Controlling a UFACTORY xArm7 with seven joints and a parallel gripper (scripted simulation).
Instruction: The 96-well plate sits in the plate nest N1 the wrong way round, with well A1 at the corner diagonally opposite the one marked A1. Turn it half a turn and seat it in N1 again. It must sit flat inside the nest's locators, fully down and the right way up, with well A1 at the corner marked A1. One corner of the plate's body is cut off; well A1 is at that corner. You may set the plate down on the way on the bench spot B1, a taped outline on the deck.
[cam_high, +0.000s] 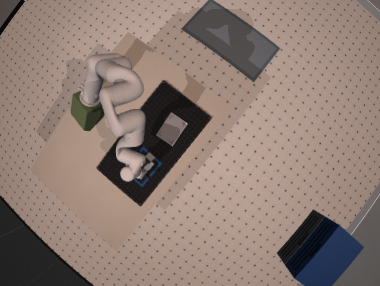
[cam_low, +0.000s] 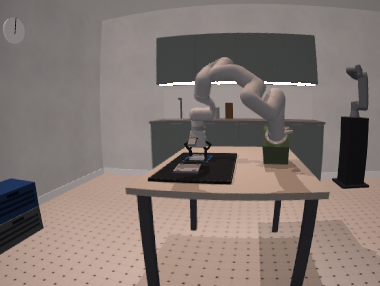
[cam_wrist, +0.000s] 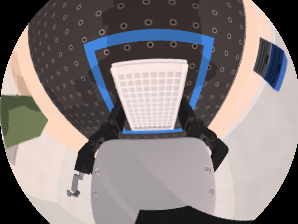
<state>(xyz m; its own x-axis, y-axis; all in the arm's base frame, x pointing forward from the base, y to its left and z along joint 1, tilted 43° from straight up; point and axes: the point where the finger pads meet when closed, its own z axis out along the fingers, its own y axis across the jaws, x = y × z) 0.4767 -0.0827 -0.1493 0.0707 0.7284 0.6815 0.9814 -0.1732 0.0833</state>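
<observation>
Now: hand 10 mm above the white 96-well plate. The rest, counted from my hand: grey plate nest N1: 290 mm to the left, 10 mm below, 10 mm ahead.
</observation>
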